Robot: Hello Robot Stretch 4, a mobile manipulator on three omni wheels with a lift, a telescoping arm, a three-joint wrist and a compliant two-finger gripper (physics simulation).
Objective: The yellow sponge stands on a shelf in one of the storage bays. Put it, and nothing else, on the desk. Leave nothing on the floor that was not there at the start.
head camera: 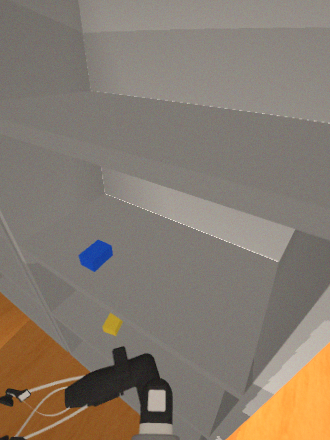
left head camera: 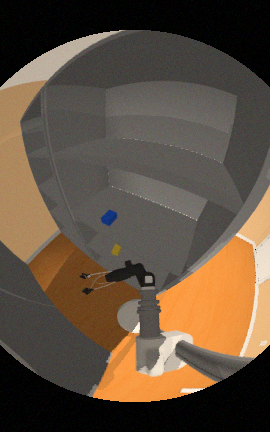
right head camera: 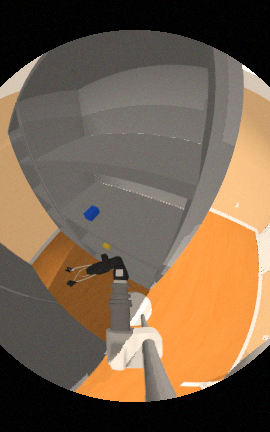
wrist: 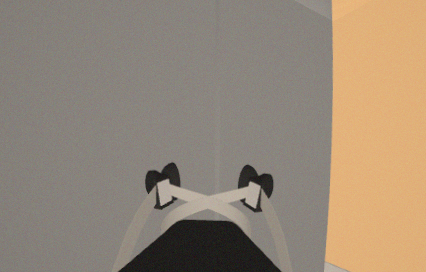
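Where they show: gripper, fingertip midpoint: (left head camera: pixel 80 283) (right head camera: pixel 65 276) (wrist: pixel 209 179); robot's base, origin of the base link: (left head camera: pixel 135 314) (right head camera: pixel 133 307).
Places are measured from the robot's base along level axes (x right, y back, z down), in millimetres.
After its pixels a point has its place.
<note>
The small yellow sponge (head camera: pixel 112 324) @(x -211, y -609, z -551 mm) (left head camera: pixel 116 249) @(x -203, y -621, z -552 mm) (right head camera: pixel 106 246) @(x -211, y -589, z -547 mm) is on a lower shelf of a grey storage bay, below the level of the blue block and close beyond the wrist. My gripper (left head camera: pixel 86 283) (right head camera: pixel 70 276) @(x -323, y -191, z -936 mm) (wrist: pixel 209 179) @(x -323, y -191, z -936 mm) is open, with its fingertips apart and nothing between them. It points to the left in the head views, over the floor outside the bay's front, and the sponge is not between its fingers. The sponge does not show in the wrist view. The desk cannot be made out.
A blue block (head camera: pixel 95 255) @(x -213, y -595, z -1008 mm) (left head camera: pixel 109 217) @(x -208, y -594, z -1009 mm) (right head camera: pixel 91 213) @(x -204, y -592, z -1006 mm) lies on the shelf above the sponge's level. Another shelf board (head camera: pixel 200 145) @(x 53, y -436, z -1421 mm) runs above it. Upright side panels bound the bay. A large dark grey surface (left head camera: pixel 45 325) @(x -781, y 238, z -529 mm) (right head camera: pixel 40 320) @(x -768, y 245, z -622 mm) stands at the lower left, across the floor from the bay.
</note>
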